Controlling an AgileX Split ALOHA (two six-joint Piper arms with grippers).
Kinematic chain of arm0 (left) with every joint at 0, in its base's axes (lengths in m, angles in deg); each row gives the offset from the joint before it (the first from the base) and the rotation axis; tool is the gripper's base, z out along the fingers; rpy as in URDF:
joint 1: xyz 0 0 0.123 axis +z
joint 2: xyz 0 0 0 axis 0.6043 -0.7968 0
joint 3: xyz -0.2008 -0.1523 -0.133 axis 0.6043 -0.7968 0
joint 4: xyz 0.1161 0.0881 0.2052 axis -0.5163 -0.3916 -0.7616
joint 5: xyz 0 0 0 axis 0.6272 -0.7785 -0.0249
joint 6: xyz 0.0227 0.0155 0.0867 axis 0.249 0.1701 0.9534
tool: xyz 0 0 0 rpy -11.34 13.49 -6.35
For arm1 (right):
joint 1: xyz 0 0 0.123 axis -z
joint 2: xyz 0 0 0 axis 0.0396 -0.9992 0
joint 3: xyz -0.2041 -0.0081 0.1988 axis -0.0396 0.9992 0
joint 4: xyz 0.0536 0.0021 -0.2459 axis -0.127 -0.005 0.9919
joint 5: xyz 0 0 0 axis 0.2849 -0.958 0.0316
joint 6: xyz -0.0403 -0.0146 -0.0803 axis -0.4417 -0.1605 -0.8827
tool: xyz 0 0 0 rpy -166.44 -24.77 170.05
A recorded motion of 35 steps. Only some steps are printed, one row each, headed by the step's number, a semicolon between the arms.
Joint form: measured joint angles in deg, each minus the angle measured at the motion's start. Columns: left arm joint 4, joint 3, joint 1, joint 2, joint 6, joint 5; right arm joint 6, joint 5, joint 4, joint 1, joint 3, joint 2.
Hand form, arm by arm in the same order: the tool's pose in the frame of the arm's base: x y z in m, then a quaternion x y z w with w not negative. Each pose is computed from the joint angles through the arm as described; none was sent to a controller.
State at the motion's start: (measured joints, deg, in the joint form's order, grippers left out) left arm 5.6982 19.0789 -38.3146 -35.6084 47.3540 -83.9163; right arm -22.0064 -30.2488 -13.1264 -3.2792 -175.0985 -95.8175
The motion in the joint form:
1: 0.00 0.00 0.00 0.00 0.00 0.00; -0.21 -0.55 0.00 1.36 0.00 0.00
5: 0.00 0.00 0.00 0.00 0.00 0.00; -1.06 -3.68 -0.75 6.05 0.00 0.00
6: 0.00 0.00 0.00 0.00 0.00 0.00; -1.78 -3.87 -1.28 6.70 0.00 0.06
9: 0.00 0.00 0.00 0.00 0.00 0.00; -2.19 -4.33 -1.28 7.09 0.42 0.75
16: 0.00 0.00 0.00 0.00 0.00 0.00; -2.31 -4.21 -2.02 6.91 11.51 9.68
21: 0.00 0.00 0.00 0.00 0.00 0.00; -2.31 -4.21 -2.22 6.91 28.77 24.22
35: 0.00 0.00 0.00 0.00 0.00 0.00; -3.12 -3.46 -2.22 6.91 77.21 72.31
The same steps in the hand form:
1: -0.0041 -0.0048 0.2743 0.03404 0.85594 -0.02086 0.51554; 0.5010 0.0348 0.2279 -0.03127 0.98312 -0.00294 0.18024
5: -0.0041 -0.0048 0.2743 0.03404 0.85594 -0.02086 0.51554; 0.4975 -0.0051 0.2262 0.00339 0.98821 -0.00521 0.15299
6: -0.0041 -0.0048 0.2743 0.03404 0.85594 -0.02086 0.51554; 0.4970 -0.0100 0.2267 0.00376 0.98839 -0.00250 0.15188
9: -0.0041 -0.0048 0.2743 0.03404 0.85594 -0.02086 0.51554; 0.4944 -0.0133 0.2304 0.00359 0.98864 -0.00352 0.15022
16: -0.0041 -0.0048 0.2743 0.03404 0.85594 -0.02086 0.51554; 0.4600 -0.0098 0.2513 0.00244 0.99114 0.00325 0.13274
21: -0.0041 -0.0048 0.2743 0.03404 0.85594 -0.02086 0.51554; 0.3951 -0.0080 0.2777 0.00302 0.99400 0.00545 0.10922
35: -0.0041 -0.0048 0.2743 0.03404 0.85594 -0.02086 0.51554; 0.1635 -0.0025 0.2835 -0.00392 0.99361 0.00455 0.11272

